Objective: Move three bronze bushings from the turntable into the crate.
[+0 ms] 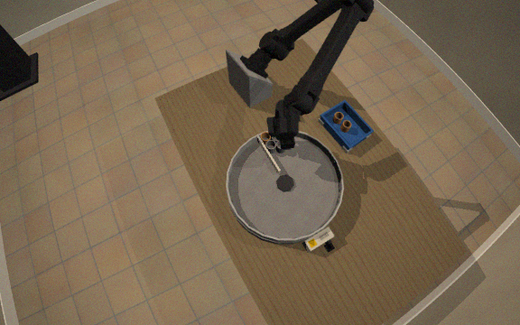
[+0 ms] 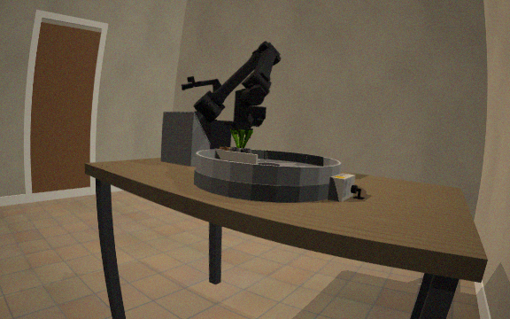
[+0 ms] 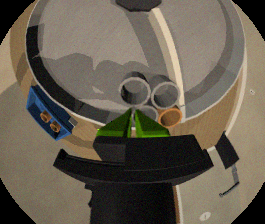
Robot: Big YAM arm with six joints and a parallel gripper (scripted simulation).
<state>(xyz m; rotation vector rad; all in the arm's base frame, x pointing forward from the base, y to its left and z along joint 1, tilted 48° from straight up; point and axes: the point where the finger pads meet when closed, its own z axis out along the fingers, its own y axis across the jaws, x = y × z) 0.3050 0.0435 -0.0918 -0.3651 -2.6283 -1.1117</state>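
My hand is 160 mm short of the grey turntable, 60 mm to the left of it and 30 mm above it. From my hand the other things lie so: blue crate (300 mm to the left, 60 mm below, 50 mm ahead).
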